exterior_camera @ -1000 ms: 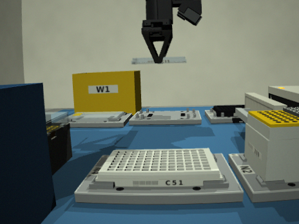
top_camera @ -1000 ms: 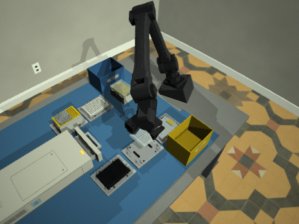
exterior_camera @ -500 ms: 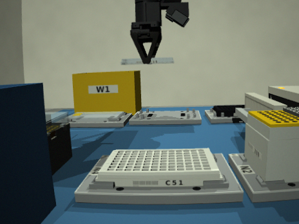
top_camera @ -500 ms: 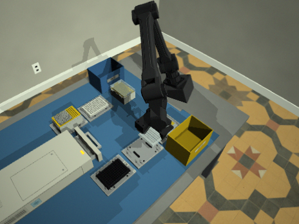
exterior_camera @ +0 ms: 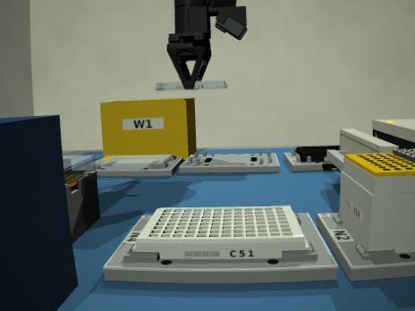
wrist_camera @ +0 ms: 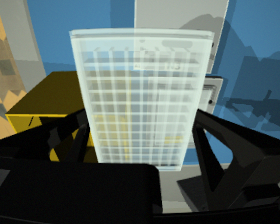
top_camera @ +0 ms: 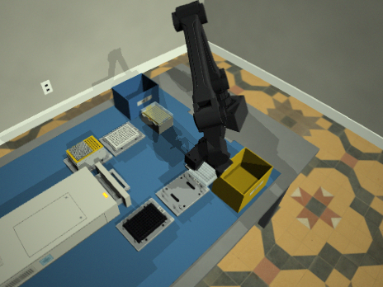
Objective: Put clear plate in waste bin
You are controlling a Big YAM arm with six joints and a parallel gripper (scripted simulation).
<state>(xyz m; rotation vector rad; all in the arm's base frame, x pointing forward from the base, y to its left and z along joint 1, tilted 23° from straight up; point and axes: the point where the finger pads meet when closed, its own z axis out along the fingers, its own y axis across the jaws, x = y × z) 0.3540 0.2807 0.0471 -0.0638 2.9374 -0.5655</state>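
My gripper is now 110 mm above the yellow waste bin W1, 100 mm past it and 80 mm to the right of it. Also, from my hand: nest N3 (140 mm below, 70 mm ahead, 50 mm to the right); then flat lid (130 mm below, 100 mm behind, 70 mm to the right); then clear plate (right at my hand).
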